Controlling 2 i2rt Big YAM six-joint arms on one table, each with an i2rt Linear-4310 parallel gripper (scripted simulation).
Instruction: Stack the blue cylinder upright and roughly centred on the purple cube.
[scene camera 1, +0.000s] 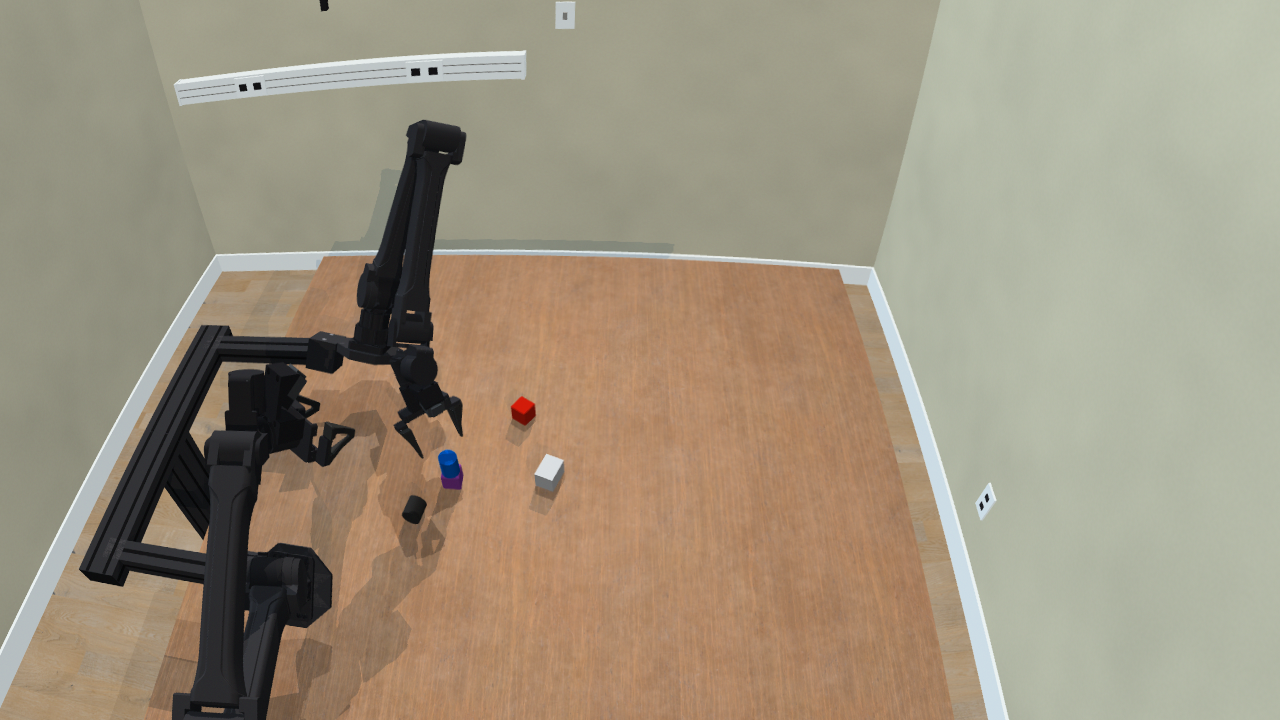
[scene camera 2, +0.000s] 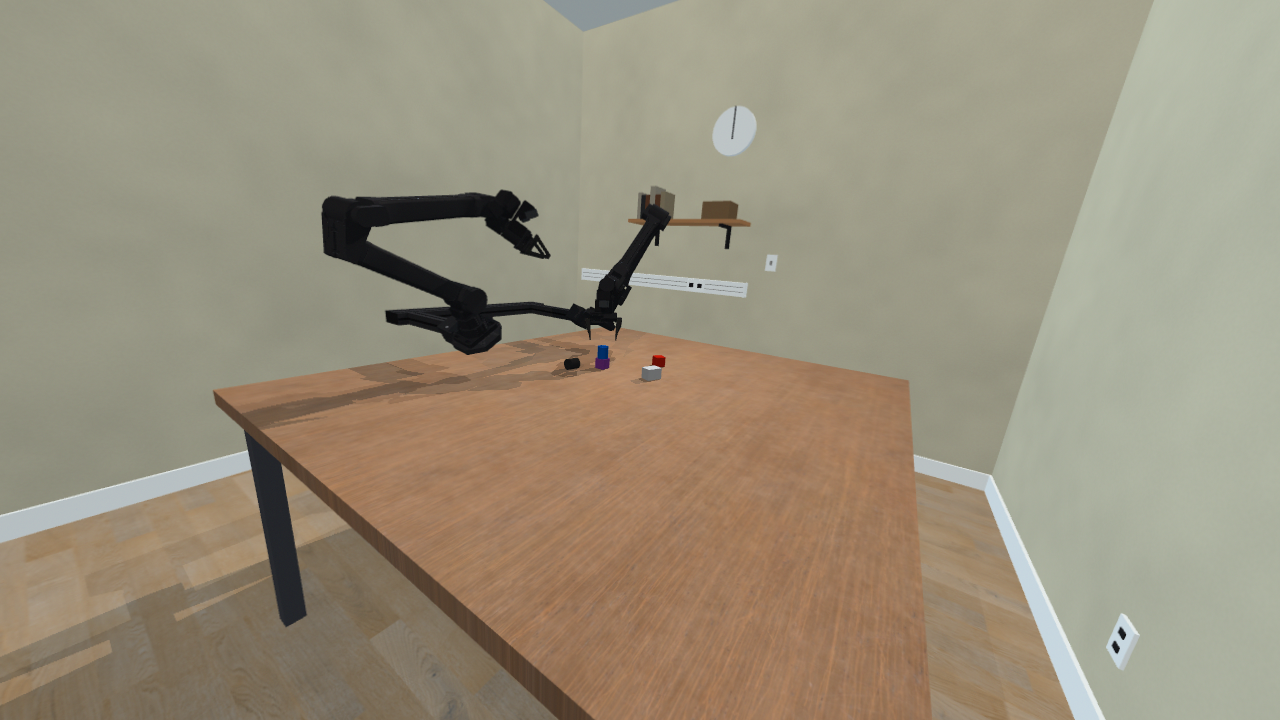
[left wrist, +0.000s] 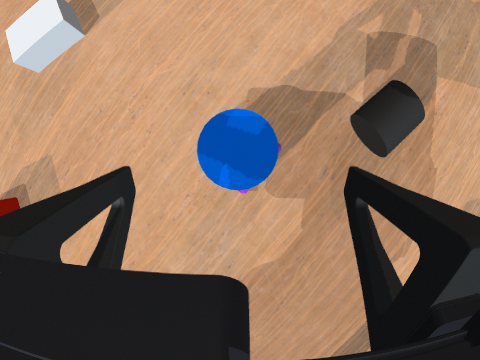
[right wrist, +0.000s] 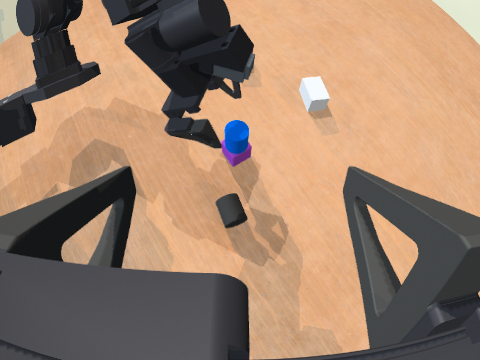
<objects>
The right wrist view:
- my left gripper: 228, 121
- my right gripper: 239, 178
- blue cylinder: 236, 132
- black cylinder: 232, 213
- white cube: 314, 94
</objects>
